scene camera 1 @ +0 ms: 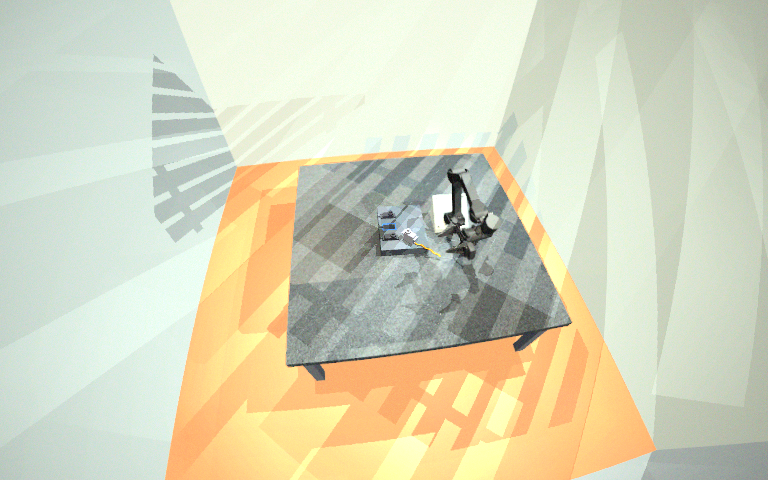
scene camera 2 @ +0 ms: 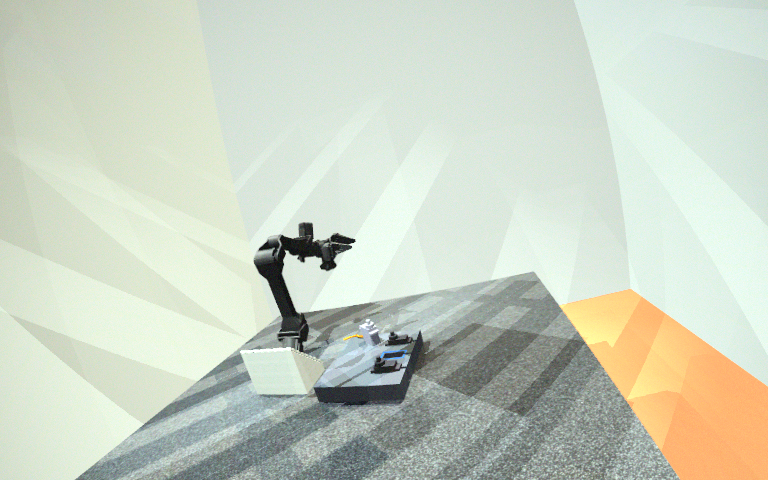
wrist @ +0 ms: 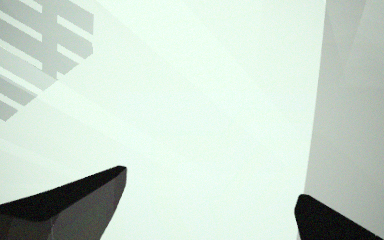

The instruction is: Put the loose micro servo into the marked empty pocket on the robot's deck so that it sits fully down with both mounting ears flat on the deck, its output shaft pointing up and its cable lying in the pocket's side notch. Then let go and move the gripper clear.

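On the gripper, (scene camera 1: 462, 249) and (scene camera 2: 340, 242) are the same spot. The gripper shows in the wrist view (211, 189) too, as well as in scene camera 1 and in scene camera 2. On a deck, (scene camera 1: 407, 216) and (scene camera 2: 351, 369) are likewise the same spot.
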